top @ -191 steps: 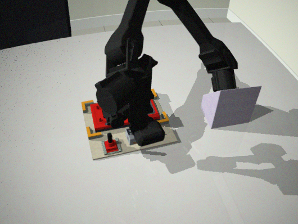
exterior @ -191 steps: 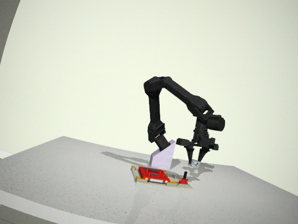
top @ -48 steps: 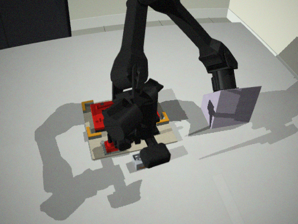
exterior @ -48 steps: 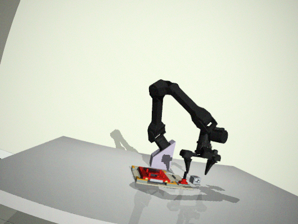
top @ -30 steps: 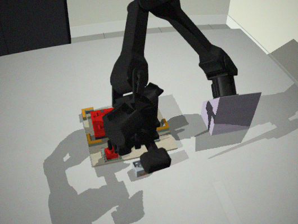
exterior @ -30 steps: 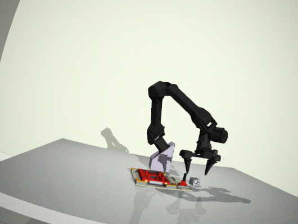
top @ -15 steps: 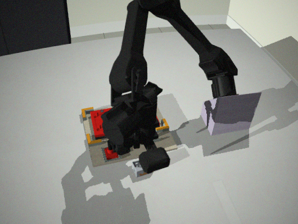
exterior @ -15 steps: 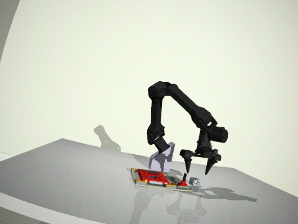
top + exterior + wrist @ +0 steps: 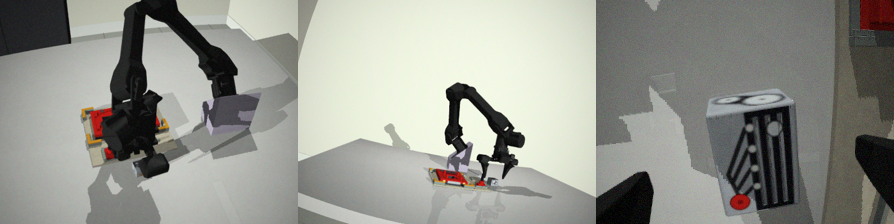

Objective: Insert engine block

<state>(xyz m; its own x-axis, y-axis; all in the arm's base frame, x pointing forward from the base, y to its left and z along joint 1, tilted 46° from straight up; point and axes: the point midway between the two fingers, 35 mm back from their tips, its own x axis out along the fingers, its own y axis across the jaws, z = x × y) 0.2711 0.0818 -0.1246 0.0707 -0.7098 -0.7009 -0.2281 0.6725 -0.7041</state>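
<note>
The engine block is 1 cm to the right of my gripper tip and 2 cm below it. From my gripper tip the other things lie so: black peg: 8 cm ahead, 7 cm to the right; beige baseplate: 4 cm ahead, 17 cm to the right, 2 cm below.
</note>
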